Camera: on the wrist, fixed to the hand. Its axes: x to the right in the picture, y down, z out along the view.
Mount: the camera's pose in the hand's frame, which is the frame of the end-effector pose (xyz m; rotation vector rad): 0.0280 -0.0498 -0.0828 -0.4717 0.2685 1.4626
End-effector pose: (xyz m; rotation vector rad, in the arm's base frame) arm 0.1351 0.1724 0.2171 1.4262 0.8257 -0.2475
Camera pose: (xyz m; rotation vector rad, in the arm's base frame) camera 0.0951 0.2498 0.1669 1.2823 -0.1190 1.1855
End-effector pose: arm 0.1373 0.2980 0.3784 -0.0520 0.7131 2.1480
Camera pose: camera 0.1393 0.2998 0.2778 0.0559 -0.2258 -2.5148
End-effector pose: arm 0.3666 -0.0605 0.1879 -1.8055 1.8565 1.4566
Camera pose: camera 0.4414 -0.1277 0.1853 0.2385 -1.8371 -1.1354
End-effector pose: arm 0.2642 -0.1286 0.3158 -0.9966 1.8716 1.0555
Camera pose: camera 0.2775 -0.2279 0.3069 -0.2136 -2.0822 -1.8424
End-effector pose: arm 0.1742 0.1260 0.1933 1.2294 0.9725 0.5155
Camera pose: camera 0.1112 0.1783 0.1348 1.2741 -0.0501 1.9495
